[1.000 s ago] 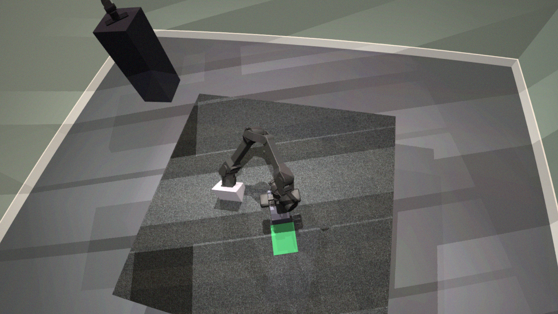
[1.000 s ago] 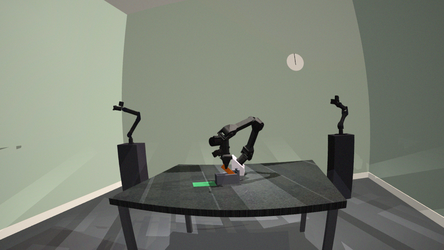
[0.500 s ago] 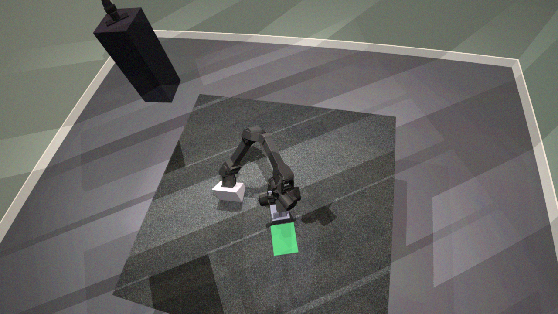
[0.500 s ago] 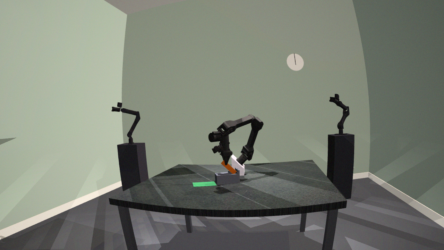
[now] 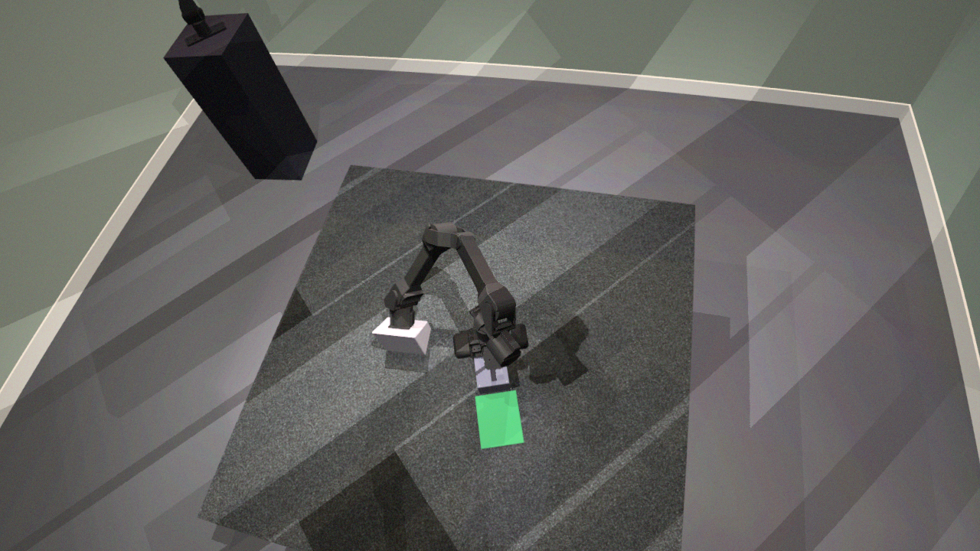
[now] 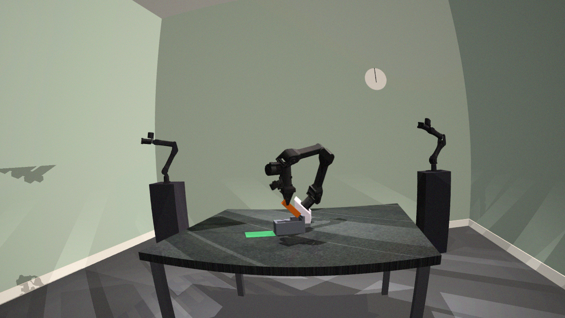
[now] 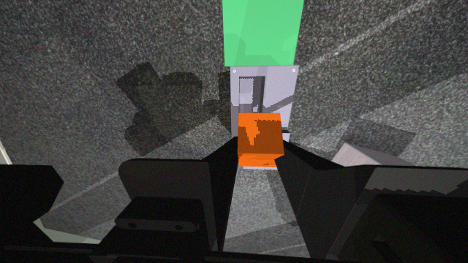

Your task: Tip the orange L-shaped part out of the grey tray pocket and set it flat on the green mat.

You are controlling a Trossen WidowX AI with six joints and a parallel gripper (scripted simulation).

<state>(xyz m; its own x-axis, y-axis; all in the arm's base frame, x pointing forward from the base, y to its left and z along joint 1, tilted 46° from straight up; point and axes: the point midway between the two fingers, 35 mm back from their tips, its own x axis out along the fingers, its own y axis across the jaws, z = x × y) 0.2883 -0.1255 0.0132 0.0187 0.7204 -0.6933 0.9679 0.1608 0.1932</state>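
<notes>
Right now the green mat is 17 cm below my gripper tip, 15 cm to the right of it and 2 cm ahead of it. The rest, counted from my gripper tip: orange L-shaped part (3 cm to the left, 3 cm below, 2 cm behind).
</notes>
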